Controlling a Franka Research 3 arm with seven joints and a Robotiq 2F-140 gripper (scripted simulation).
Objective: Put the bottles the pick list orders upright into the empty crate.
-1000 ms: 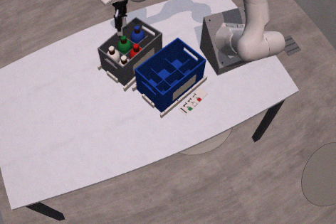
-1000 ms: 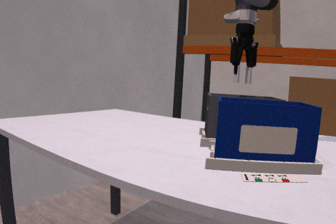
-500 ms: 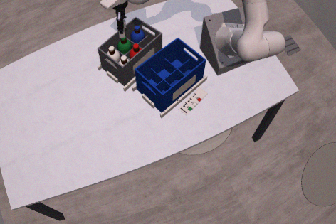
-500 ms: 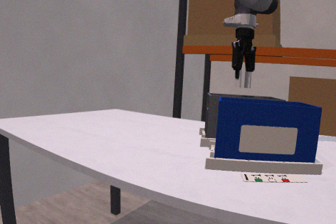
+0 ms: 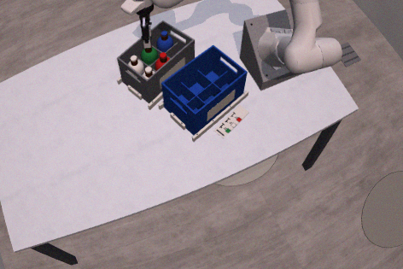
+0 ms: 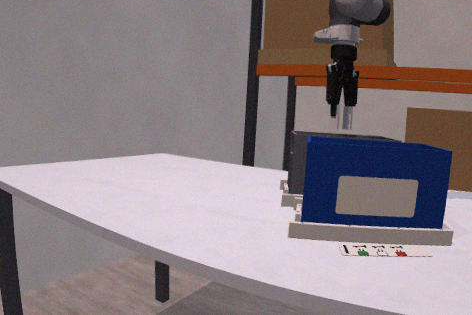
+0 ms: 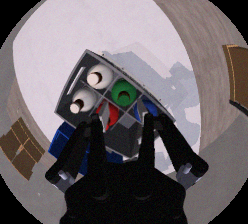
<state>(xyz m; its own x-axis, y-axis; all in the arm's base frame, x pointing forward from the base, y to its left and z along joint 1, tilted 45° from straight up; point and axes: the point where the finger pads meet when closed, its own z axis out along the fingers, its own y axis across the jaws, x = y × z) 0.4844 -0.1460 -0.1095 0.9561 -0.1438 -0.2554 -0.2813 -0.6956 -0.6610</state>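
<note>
Right now the green bottle is 130 mm below my hand. The rest, counted from my hand: blue bottle 80 mm behind, 40 mm to the right, 130 mm below; then grey crate 20 mm behind, 40 mm to the left, 140 mm below; then red bottle 40 mm behind, 70 mm to the left, 130 mm below.
</note>
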